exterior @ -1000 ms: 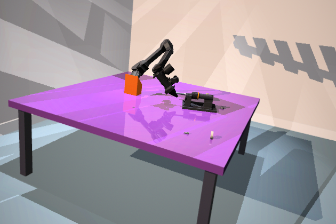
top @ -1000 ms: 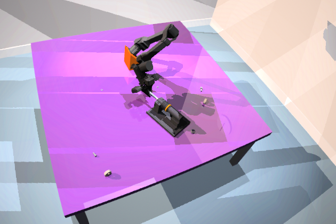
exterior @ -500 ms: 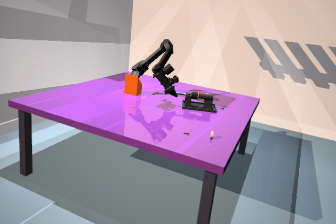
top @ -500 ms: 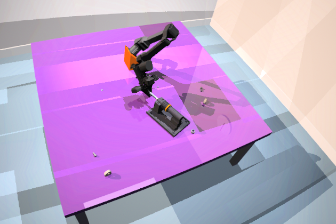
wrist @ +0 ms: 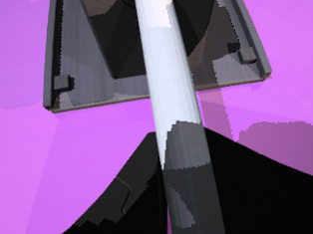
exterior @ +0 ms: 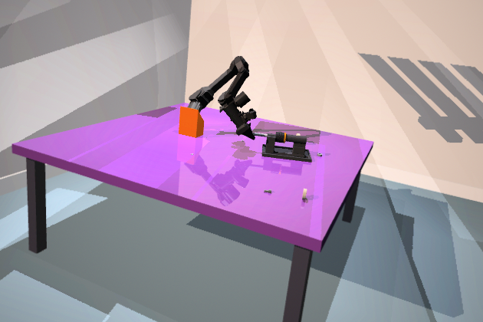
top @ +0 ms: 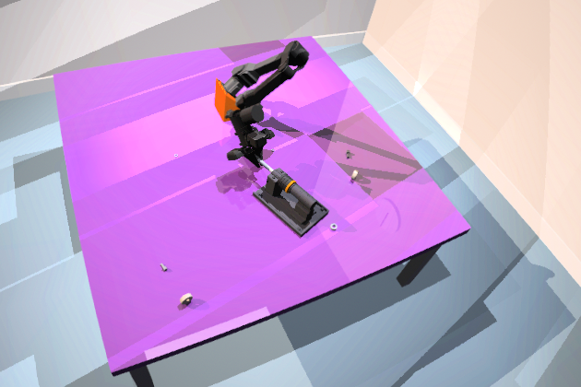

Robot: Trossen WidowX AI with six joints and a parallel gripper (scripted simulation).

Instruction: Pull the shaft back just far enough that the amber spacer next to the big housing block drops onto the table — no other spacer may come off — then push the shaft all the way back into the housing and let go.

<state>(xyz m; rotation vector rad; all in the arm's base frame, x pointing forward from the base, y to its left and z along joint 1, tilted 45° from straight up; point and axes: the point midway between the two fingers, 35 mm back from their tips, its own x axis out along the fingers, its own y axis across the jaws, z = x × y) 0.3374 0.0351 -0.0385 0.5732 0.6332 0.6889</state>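
Now: the silver shaft 50 mm ahead of my gripper tip, 20 mm to the left of it and 20 mm above it. The rest, counted from my gripper tip: screw: 260 mm ahead, 410 mm to the right, 50 mm below; black fixture: 150 mm ahead, 70 mm to the left, 10 mm below; amber spacer: 130 mm ahead, 60 mm to the left, 20 mm above.
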